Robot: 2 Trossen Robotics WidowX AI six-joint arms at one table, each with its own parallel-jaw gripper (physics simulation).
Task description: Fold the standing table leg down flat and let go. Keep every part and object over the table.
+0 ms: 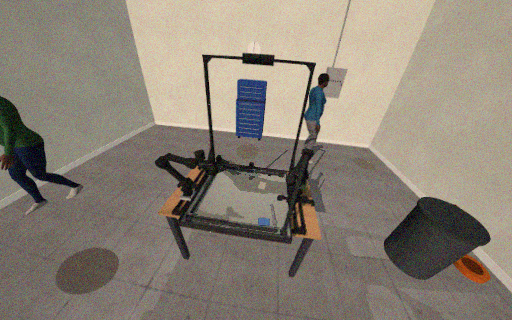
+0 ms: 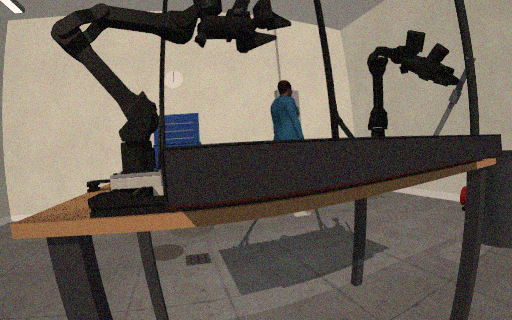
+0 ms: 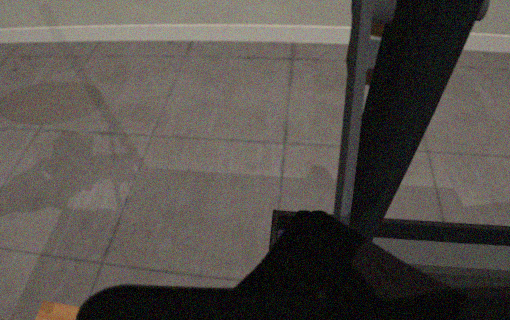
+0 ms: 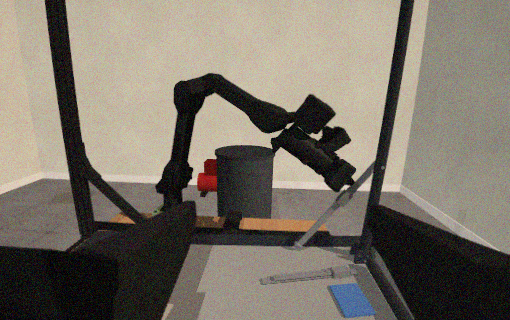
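Seen in the pictures: left gripper, fingertip midpoint: (image 2: pixel 461 83) (image 3: pixel 309 223) (image 4: pixel 353 184); right gripper, fingertip midpoint: (image 1: pixel 227 165) (image 2: pixel 283 31) (image 4: pixel 282 212); left arm's base at its link origin: (image 1: pixel 301 182); right arm's base at its link origin: (image 1: pixel 187 193) (image 2: pixel 138 171).
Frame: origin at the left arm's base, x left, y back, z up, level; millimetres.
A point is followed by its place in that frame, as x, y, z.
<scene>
The grey standing leg (image 2: pixel 451 101) {481, -127, 105} (image 3: pixel 350 130) {527, -118, 182} (image 4: pixel 320 221) {440, -122, 54} slants up from the far side of the grey table surface (image 1: pixel 235 200) {342, -535, -37} (image 4: pixel 240 270) {257, -213, -39}; its upper end is near the frame post. My left gripper (image 2: pixel 456 81) {512, -110, 152} (image 3: pixel 309 223) {512, -110, 152} (image 4: pixel 353 184) {512, -110, 152} is shut, with nothing between its fingers. Its tips are close beside the leg's upper half; whether they touch is unclear. A second grey leg-like bar (image 1: pixel 273 215) {425, -217, -21} (image 4: pixel 300 276) {391, -233, -23} lies flat on the surface. My right gripper (image 2: pixel 281 31) {343, -588, 297} (image 4: pixel 282 212) {343, -588, 297} is open and empty, high over the table at the other side.
A blue flat block (image 1: pixel 264 221) {487, -274, -27} (image 4: pixel 351 300) {487, -284, -27} lies near the flat bar. Black frame posts (image 1: pixel 209 110) {-162, -949, 516} (image 2: pixel 325 65) {-246, -109, 444} (image 4: pixel 391 100) rise from the table. Wooden strips (image 1: pixel 311 222) (image 4: pixel 280 225) form its side edges. A dark bin (image 1: pixel 430 240) (image 4: pixel 245 180) stands on the floor beyond.
</scene>
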